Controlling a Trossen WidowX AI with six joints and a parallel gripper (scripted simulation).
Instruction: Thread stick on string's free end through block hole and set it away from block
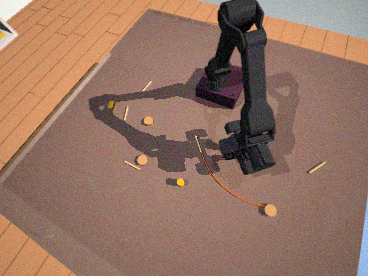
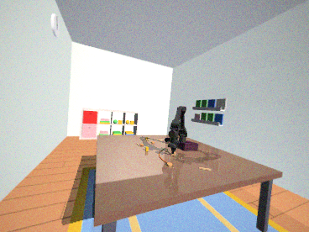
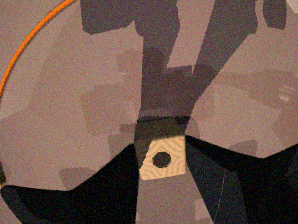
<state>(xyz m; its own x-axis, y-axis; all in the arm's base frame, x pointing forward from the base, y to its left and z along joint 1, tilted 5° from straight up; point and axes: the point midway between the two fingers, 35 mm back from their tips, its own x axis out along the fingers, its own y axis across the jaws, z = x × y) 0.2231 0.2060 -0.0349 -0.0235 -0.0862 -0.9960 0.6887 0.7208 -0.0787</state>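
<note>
Right now the thin wooden stick is 4 cm ahead of my gripper tip, 14 cm to the right of it and 1 cm below it. From my gripper tip the other things lie so: small wooden block right at my gripper tip; then yellow cylinder 20 cm ahead, 13 cm to the right; then yellow cube 6 cm ahead, 60 cm to the right, 1 cm below.
</note>
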